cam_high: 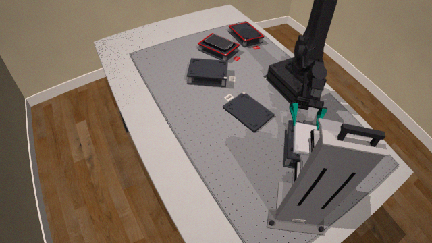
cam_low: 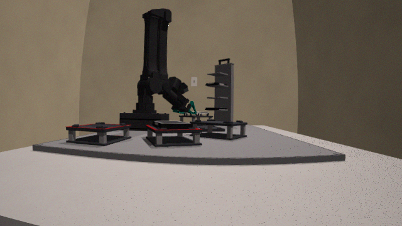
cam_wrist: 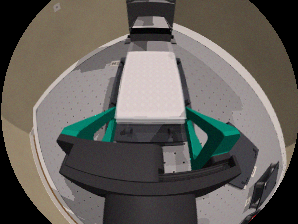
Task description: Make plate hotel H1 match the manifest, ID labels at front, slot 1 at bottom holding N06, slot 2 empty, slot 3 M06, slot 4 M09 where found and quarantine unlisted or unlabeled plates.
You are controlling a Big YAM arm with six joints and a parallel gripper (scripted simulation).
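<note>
The white plate lies 4 cm ahead of my hand and 4 cm to the left of it. The rest, counted from my hand: H1 deck label (5 cm ahead, 21 cm to the left, 8 cm below); plate hotel H1 (21 cm ahead, 24 cm to the left, 13 cm above); red-rimmed quarantine nest (19 cm behind, 65 cm to the right, 4 cm below).
</note>
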